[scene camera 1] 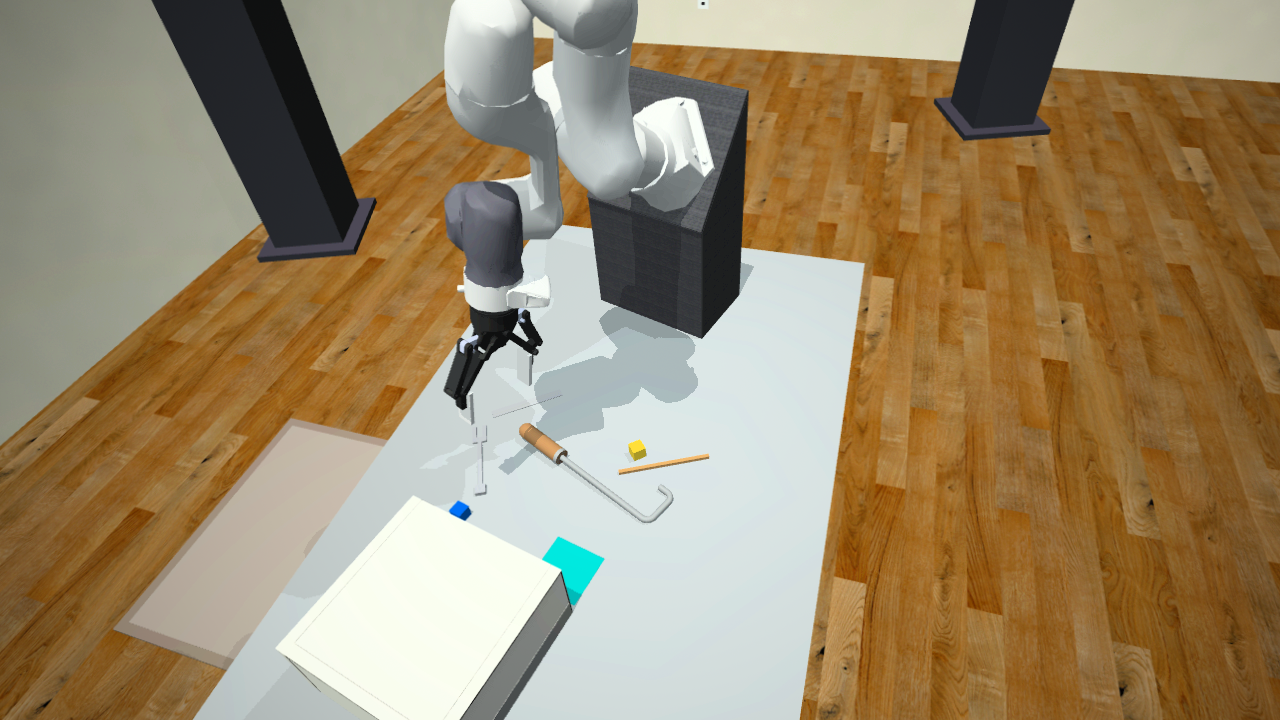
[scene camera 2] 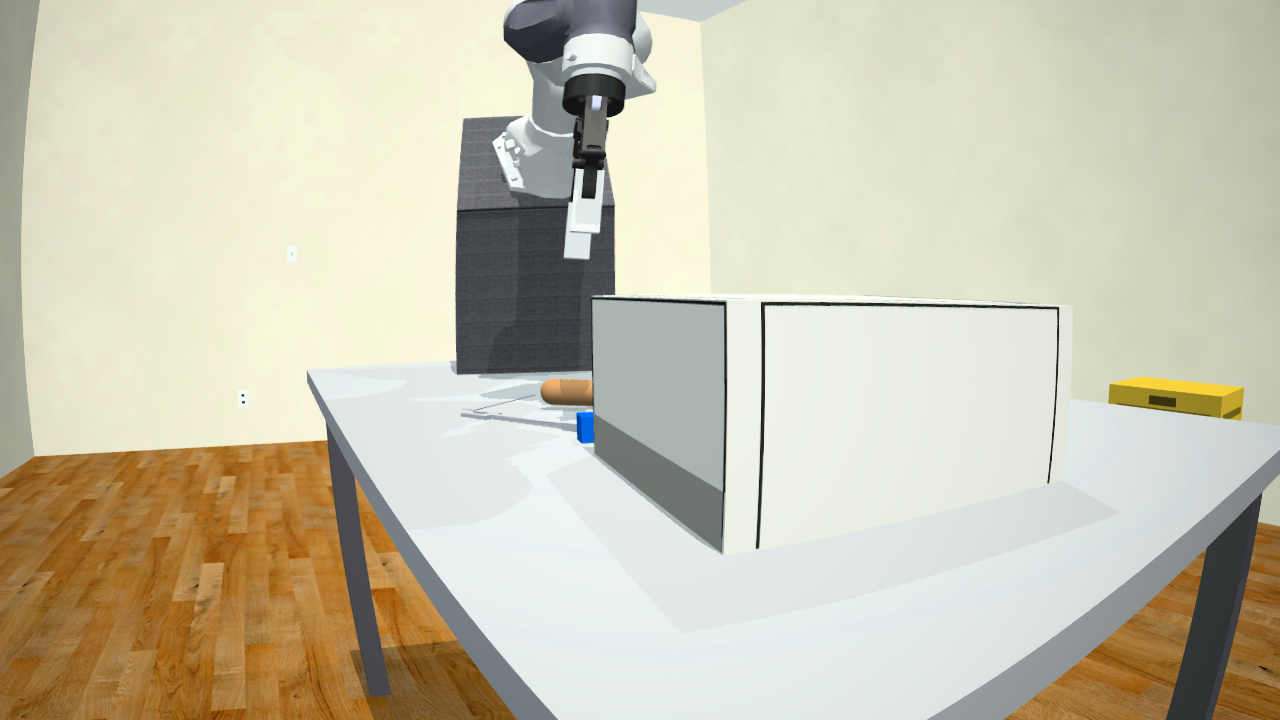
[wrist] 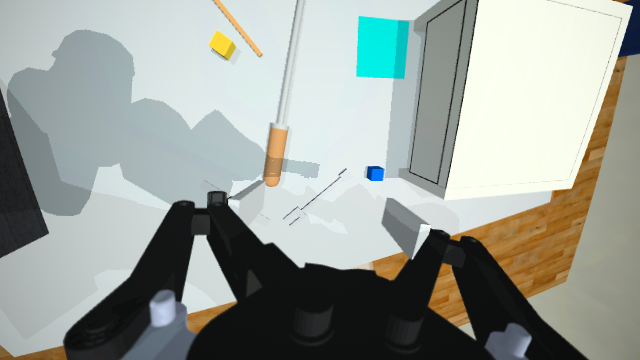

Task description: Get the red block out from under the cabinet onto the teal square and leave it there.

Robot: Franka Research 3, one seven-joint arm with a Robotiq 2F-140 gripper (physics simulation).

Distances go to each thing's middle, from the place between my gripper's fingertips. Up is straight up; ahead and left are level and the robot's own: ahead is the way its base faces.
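Labels:
The teal square [scene camera 1: 578, 565] is 23 cm ahead of my hand, 19 cm below it and 10 cm to the left of it. As for the hooked rod [scene camera 1: 543, 443], I find it 4 cm ahead of my hand and 14 cm to the left, 17 cm below. The thin forked grey tool [scene camera 2: 571, 425] is 2 cm behind my hand, 7 cm to the right of it and 18 cm below it.

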